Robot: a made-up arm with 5 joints.
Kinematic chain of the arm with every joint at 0, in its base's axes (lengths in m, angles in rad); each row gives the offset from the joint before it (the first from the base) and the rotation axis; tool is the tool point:
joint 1: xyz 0 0 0.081 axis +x
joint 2: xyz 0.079 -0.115 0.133 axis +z
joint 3: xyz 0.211 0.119 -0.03 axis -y
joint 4: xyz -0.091 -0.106 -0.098 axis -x
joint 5: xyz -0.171 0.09 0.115 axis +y
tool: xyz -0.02 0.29 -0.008
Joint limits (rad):
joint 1: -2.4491..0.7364
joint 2: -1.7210..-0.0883
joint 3: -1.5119..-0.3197
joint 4: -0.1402..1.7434
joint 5: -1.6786..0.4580
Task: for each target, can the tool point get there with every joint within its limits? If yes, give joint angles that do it. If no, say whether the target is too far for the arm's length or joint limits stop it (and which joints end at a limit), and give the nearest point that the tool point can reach.
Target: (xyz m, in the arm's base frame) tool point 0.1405 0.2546 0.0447
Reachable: yes | joints 0.2489 -0.7938 -0.4903 1.0355 -0.5179
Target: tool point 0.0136 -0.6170 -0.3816
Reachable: no: joint limits stop it (at a limit: joint 1, joint 3, joint 5) | nearest point 0.0482 -0.2191 -0.1275 | short by 0.473 m
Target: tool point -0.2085 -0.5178 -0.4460
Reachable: no: joint limits stop it (at a limit: joint 2, joint 3, joint 4, joint 5) | nearest point -0.0983 -0.2015 -0.1241 | short by 0.464 m
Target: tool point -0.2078 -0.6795 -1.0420
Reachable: no: too far | nearest point 0.0294 -0.0591 -0.3066 | short by 0.991 m
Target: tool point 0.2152 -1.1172 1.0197
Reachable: no: too far | nearest point 0.4081 -0.4460 0.4558 | short by 0.898 m
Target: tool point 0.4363 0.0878 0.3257
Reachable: yes | joints -0.1151 -1.4081 -1.1424 0.5991 -0.7274
